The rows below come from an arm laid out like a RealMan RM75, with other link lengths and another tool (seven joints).
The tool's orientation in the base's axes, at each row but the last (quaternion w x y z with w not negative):
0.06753, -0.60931, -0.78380, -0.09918
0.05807, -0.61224, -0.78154, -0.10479
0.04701, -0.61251, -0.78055, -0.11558
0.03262, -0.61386, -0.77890, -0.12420
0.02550, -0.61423, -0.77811, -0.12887
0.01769, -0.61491, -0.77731, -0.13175
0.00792, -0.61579, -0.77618, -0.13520
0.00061, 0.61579, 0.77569, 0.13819
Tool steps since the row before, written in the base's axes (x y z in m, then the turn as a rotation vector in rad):
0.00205, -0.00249, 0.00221, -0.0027, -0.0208, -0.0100
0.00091, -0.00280, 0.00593, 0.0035, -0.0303, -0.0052
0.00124, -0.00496, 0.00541, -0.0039, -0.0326, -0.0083
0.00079, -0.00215, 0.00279, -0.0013, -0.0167, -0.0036
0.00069, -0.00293, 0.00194, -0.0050, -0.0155, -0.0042
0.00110, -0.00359, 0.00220, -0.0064, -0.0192, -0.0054
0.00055, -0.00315, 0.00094, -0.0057, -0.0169, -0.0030
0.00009, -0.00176, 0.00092, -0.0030, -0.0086, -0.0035
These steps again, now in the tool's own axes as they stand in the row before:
-0.00235, 0.00156, -0.00271, -0.0212, -0.0083, 0.0047
-0.00157, 0.00079, -0.00638, -0.0306, -0.0040, -0.0019
-0.00383, 0.00076, -0.00634, -0.0316, -0.0121, 0.0000
-0.00166, 0.00073, -0.00312, -0.0162, -0.0054, -0.0006
-0.00257, 0.00037, -0.00247, -0.0143, -0.0088, -0.0001
-0.00327, 0.00071, -0.00279, -0.0177, -0.0112, 0.0000
-0.00297, 0.00007, -0.00151, -0.0153, -0.0095, -0.0017
-0.00155, -0.00007, -0.00125, -0.0081, -0.0054, 0.0010

